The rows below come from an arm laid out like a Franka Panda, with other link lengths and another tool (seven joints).
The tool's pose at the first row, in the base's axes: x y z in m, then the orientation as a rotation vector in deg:
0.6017, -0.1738, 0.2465, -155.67, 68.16, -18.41
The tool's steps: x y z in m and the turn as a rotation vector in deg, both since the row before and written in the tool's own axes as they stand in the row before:
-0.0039, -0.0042, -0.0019, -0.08, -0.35, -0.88
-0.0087, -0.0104, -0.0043, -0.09, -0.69, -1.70
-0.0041, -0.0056, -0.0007, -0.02, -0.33, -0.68
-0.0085, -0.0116, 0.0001, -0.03, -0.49, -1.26
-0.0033, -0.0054, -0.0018, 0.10, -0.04, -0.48
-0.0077, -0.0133, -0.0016, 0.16, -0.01, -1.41
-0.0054, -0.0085, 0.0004, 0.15, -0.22, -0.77
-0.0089, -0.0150, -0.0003, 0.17, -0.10, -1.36
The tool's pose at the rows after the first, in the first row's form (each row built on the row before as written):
0.6016, -0.1682, 0.2488, -156.28, 66.94, -17.99
0.6019, -0.1550, 0.2542, -157.37, 64.54, -17.19
0.6027, -0.1482, 0.2556, -157.77, 63.56, -16.80
0.6045, -0.1340, 0.2570, -158.51, 61.76, -16.25
0.6052, -0.1280, 0.2595, -158.71, 61.06, -16.30
0.6078, -0.1132, 0.2630, -159.42, 59.07, -16.54
0.6092, -0.1032, 0.2638, -159.71, 57.91, -16.39
0.6117, -0.0861, 0.2662, -160.33, 55.96, -16.50

